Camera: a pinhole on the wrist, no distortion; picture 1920 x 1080 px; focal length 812.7 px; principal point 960.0 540.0 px. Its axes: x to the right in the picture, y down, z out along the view. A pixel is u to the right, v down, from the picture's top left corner.
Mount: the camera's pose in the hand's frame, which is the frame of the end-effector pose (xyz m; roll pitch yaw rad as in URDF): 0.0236 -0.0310 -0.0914 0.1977 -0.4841 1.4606
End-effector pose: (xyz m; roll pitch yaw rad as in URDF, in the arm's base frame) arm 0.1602 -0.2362 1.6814 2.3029 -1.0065 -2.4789
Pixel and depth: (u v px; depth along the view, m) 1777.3 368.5 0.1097
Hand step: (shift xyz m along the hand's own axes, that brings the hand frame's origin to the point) 0.0730 0.0135 0.0511
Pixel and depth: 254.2 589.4 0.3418
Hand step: 0.0238 -0.4542 0.0707
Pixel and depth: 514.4 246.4 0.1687
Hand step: 0.0991 -0.1936 0.0014
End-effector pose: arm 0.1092 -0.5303 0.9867 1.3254 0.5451 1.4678
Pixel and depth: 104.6 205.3 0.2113
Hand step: 0.1183 -0.3285 -0.0267
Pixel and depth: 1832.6 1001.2 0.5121
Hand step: -0.1348 0.2143 0.6595
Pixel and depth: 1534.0 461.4 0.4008
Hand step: 0.1475 0.0269 0.3814
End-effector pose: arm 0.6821 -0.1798 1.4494 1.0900 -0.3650 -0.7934
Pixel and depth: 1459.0 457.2 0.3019
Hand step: 0.1157 -0.0119 0.2515
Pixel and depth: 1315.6 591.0 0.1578
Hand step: 0.0435 -0.0451 0.0794
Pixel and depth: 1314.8 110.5 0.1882
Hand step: 0.1568 -0.0498 0.0929
